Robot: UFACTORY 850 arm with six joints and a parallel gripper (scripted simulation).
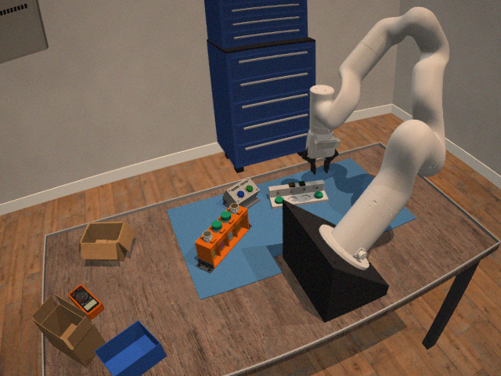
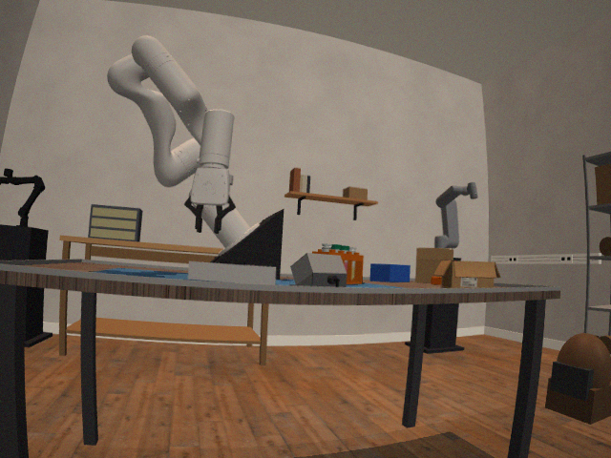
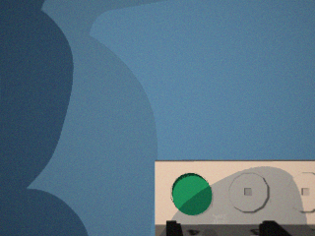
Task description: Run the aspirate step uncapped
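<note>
My hand is 5 cm short of the blue key, 29 cm to the right of it and 8 cm above it. From my hand the other things lie so: green key 7 cm ahead, 25 cm to the left, 8 cm below; grey key housing 8 cm ahead, 27 cm to the left, 9 cm below; blue bin 49 cm behind, 78 cm to the left, 13 cm below.
</note>
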